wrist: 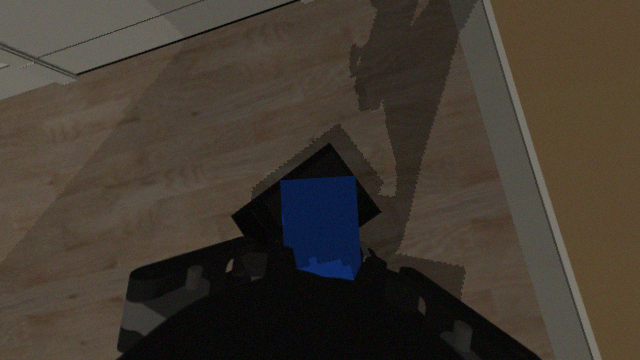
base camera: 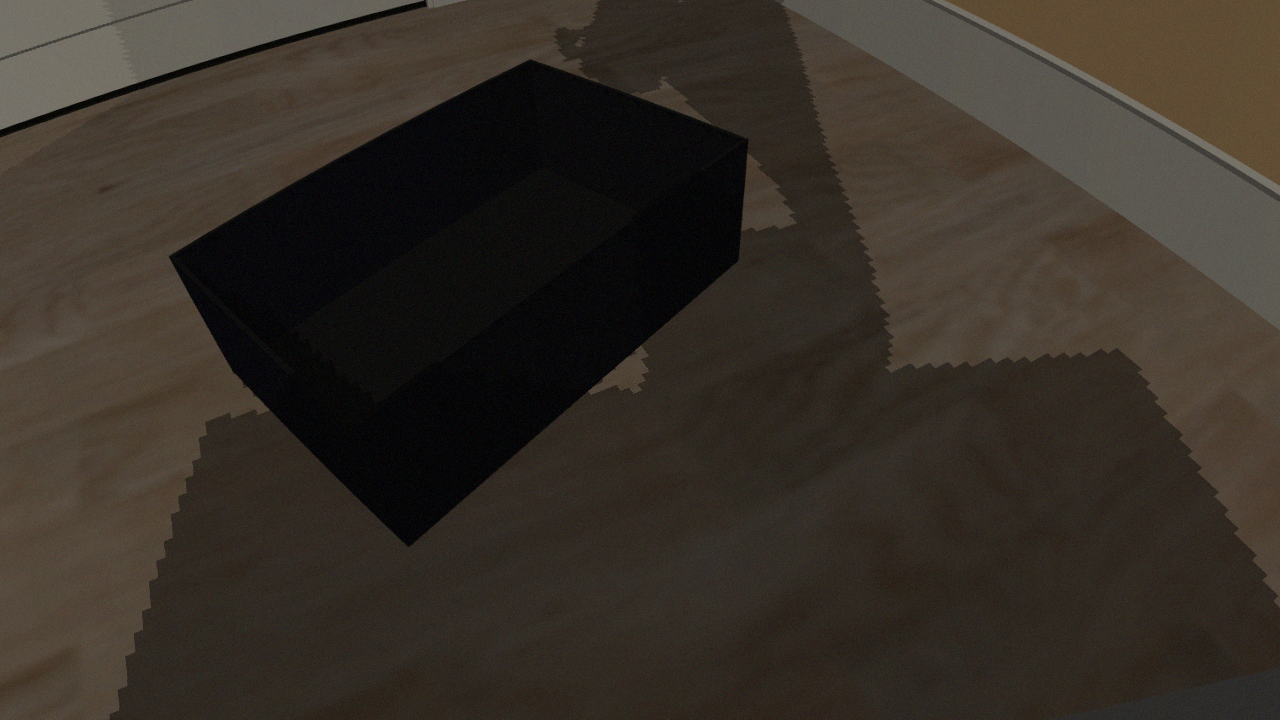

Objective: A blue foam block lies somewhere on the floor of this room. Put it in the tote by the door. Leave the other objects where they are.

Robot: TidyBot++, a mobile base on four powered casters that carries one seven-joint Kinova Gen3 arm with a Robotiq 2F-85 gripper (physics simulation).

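Frame: origin at the arm's base, x ahead, y left, z up, level; metres.
Where they show: gripper, fingertip midpoint: (wrist: 326, 245).
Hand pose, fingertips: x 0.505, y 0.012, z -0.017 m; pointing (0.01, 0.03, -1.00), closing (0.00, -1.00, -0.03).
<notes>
After its pixels a point has its place.
The blue foam block (wrist: 321, 217) {x 0.538, y 0.017, z 0.033 m} is held between the fingers of my gripper (wrist: 326, 245) {x 0.505, y 0.012, z -0.017 m} in the wrist view. My gripper is shut on it. The black open tote (base camera: 572, 331) {x 0.395, y 0.022, z -0.341 m} (wrist: 367, 212) {x 0.498, y -0.075, z -0.369 m} stands on the floor, in the middle and left of the base camera view. In the wrist view the block hangs above the tote and hides much of it; the tote's far corner and parts of its left and right sides show around the block. The tote's inner floor shows bare in the base camera view. The gripper and block do not show in the base camera view.
A white panelled front (base camera: 223, 31) {x 0.974, y 0.444, z -0.358 m} (wrist: 125, 37) {x 0.872, y 0.679, z -0.332 m} runs along the far left. A pale baseboard (base camera: 1074, 170) {x 0.605, y -0.415, z -0.386 m} (wrist: 520, 175) {x 0.649, y -0.396, z -0.340 m} and a tan wall (base camera: 1181, 62) {x 0.569, y -0.446, z -0.263 m} (wrist: 575, 125) {x 0.729, y -0.376, z -0.231 m} stand on the right. Shadows of the robot and arm fall on the wooden floor (base camera: 80, 358) {x 0.463, y 0.394, z -0.397 m} (wrist: 75, 200) {x 0.365, y 0.846, z -0.397 m} around the tote.
</notes>
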